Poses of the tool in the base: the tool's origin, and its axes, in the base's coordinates. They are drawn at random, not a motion.
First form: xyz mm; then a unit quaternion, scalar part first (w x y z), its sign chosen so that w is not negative.
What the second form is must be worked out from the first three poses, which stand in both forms.
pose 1, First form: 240.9 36.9 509.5 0.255 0.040 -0.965 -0.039
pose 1, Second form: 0.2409 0.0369 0.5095 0.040 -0.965 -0.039 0.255
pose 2, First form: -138.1 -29.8 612.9 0.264 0.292 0.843 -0.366
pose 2, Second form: -0.1381 -0.0298 0.6129 0.292 0.843 -0.366 0.264
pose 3, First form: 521.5 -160.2 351.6 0.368 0.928 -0.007 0.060
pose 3, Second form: 0.5215 -0.1602 0.3516 0.928 -0.007 0.060 0.368
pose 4, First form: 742.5 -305.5 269.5 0.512 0.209 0.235 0.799
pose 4, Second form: 0.7425 -0.3055 0.2695 0.209 0.235 0.799 0.512
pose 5, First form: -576.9 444.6 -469.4 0.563 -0.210 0.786 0.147
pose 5, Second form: -0.5769 0.4446 -0.4694 -0.210 0.786 0.147 0.563
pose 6, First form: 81.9 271.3 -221.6 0.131 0.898 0.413 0.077
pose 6, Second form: 0.0819 0.2713 -0.2216 0.898 0.413 0.077 0.131
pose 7, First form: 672.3 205.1 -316.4 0.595 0.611 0.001 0.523
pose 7, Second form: 0.6723 0.2051 -0.3164 0.611 0.001 0.523 0.595
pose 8, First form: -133.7 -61.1 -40.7 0.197 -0.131 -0.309 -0.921
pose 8, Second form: -0.1337 -0.0611 -0.0407 -0.131 -0.309 -0.921 0.197
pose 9, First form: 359.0 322.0 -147.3 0.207 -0.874 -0.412 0.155
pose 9, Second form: 0.3590 0.3220 -0.1473 -0.874 -0.412 0.155 0.207
